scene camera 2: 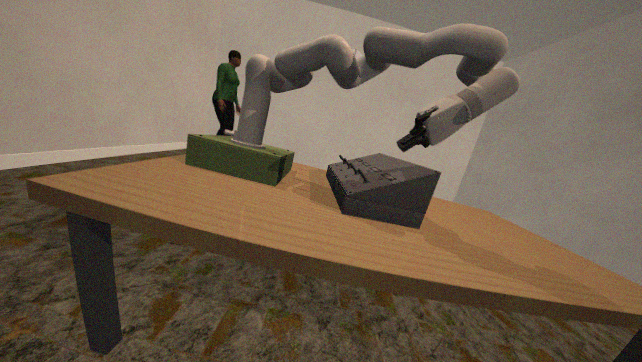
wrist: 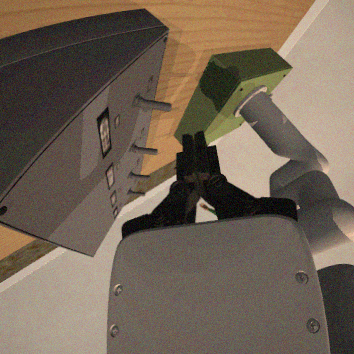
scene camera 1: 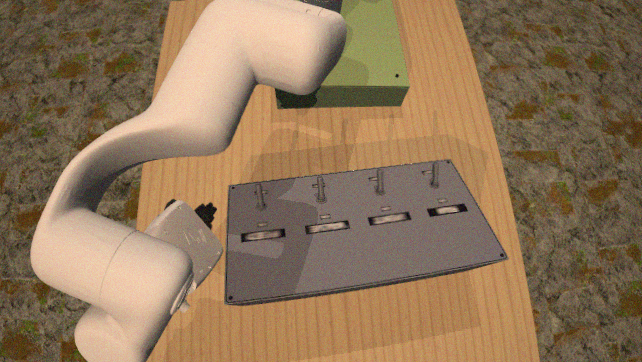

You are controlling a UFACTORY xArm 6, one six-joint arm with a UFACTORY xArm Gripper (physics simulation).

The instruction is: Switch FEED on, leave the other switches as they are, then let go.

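Places are measured from the arm's base along level axes (x back, y right, z up), in centimetres.
Pixels of known places: gripper, fingertip midpoint: [scene camera 2: 399,147] [wrist: 196,144] [scene camera 1: 207,209]; arm's base, origin of the base link: [scene camera 2: 248,145] [wrist: 248,100].
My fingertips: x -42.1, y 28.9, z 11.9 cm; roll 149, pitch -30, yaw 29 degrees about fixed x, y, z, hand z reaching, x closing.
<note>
For each thing: its middle in the pictures, then the offset to it from my fingertips. Level surfaces: height alone.
- grey sloped switch box, body centre: [scene camera 1: 355,233] [wrist: 92,167] [scene camera 2: 367,181] dx -6.6, dy -25.3, dz -15.4 cm
- FEED lever, body centre: [wrist: 154,104] [scene camera 1: 259,195] dx +4.1, dy -8.2, dz -10.5 cm
- wooden table, its level: dz -21.9 cm
The grey sloped switch box [scene camera 1: 380,260] [scene camera 2: 390,200] [wrist: 60,200] bears a row of levers. The FEED lever [scene camera 1: 260,196] [wrist: 155,104] is at the row's left end in scene camera 1 and nearest in the wrist view. It stands out from the panel, with a lean similar to the others. Its name plate [scene camera 1: 263,235] [wrist: 104,132] is blurred. The other levers [scene camera 1: 321,190] [scene camera 1: 380,182] [scene camera 1: 435,175] stand to its right. My gripper [scene camera 2: 402,145] [wrist: 196,144] is shut and empty, above the box's left end and apart from the levers. Its fingertips are hidden in scene camera 1.
The box stands on a wooden table [scene camera 1: 400,325] [scene camera 2: 240,215]. The arm's green base block [scene camera 1: 370,55] [scene camera 2: 235,160] [wrist: 225,80] is beyond the box's lever side. A person in green [scene camera 2: 227,82] stands behind the base in scene camera 2.
</note>
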